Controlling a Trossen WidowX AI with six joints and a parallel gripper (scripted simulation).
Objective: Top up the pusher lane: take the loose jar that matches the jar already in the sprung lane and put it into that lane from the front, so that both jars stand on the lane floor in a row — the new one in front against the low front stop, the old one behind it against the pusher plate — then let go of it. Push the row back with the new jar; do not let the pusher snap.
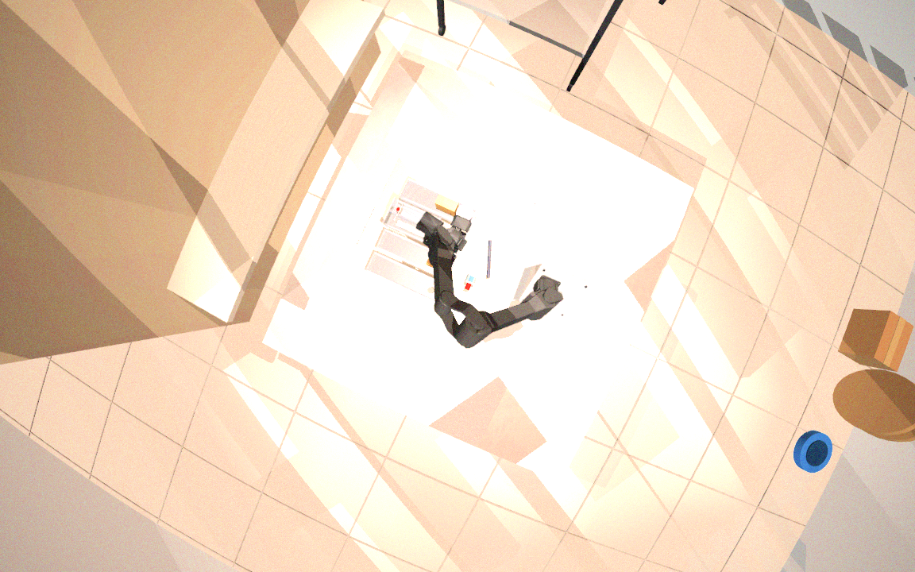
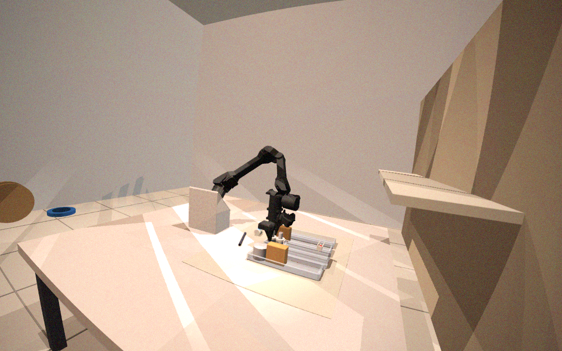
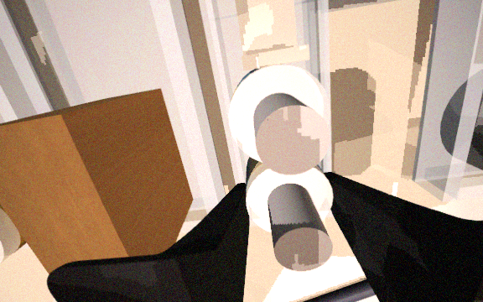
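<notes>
The black pen is 14 cm behind my gripper tip, 2 cm to the right of it and 2 cm below it. The rest, counted from my gripper tip: grey can (1 cm ahead, 13 cm to the right); then grey lane rack (14 cm ahead, 3 cm to the right, 1 cm below); then shelf (51 cm ahead, 3 cm to the right, 34 cm above).
</notes>
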